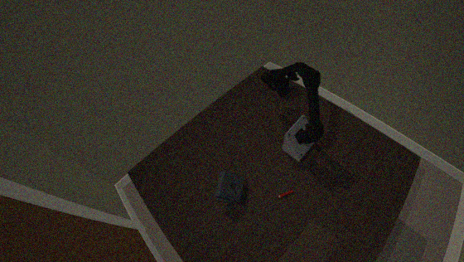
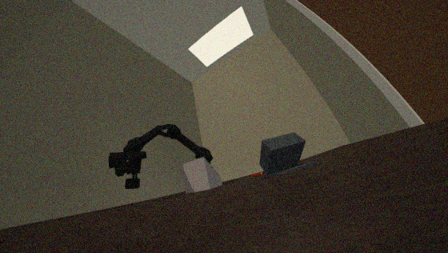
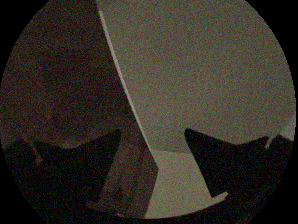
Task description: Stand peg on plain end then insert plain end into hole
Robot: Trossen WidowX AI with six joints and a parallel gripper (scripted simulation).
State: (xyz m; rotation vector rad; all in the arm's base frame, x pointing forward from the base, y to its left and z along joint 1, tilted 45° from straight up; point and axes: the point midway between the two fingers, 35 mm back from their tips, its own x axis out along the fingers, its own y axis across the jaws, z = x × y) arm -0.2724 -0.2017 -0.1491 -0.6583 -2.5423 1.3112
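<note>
The red peg lies 58 cm ahead of my gripper tip, 35 cm to the left of it and 13 cm below it. From my gripper tip the other things lie so: blue-grey sloped panel 74 cm ahead, 14 cm to the left, 7 cm below.
</note>
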